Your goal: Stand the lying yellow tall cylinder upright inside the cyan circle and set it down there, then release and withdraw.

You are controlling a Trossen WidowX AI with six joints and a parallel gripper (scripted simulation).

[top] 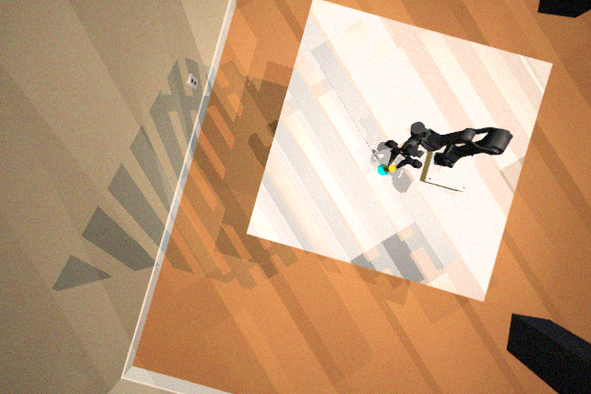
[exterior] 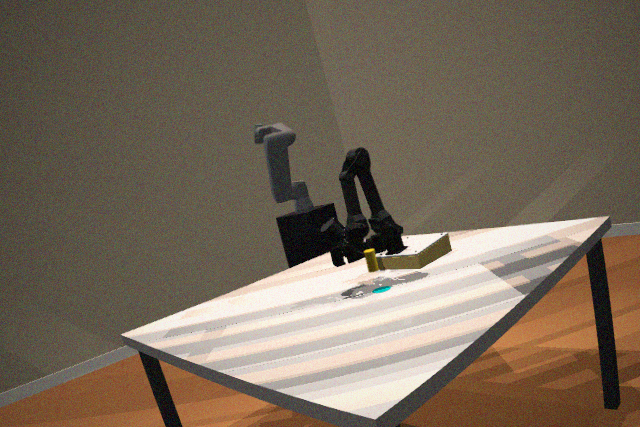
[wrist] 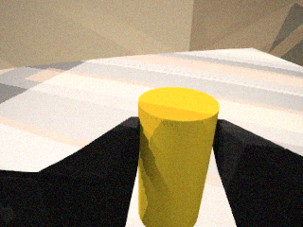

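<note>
Right now the cyan circle is 120 mm below my gripper tip and 10 mm behind it. From my gripper tip the other things lie so: yellow tall cylinder (20 mm below).
</note>
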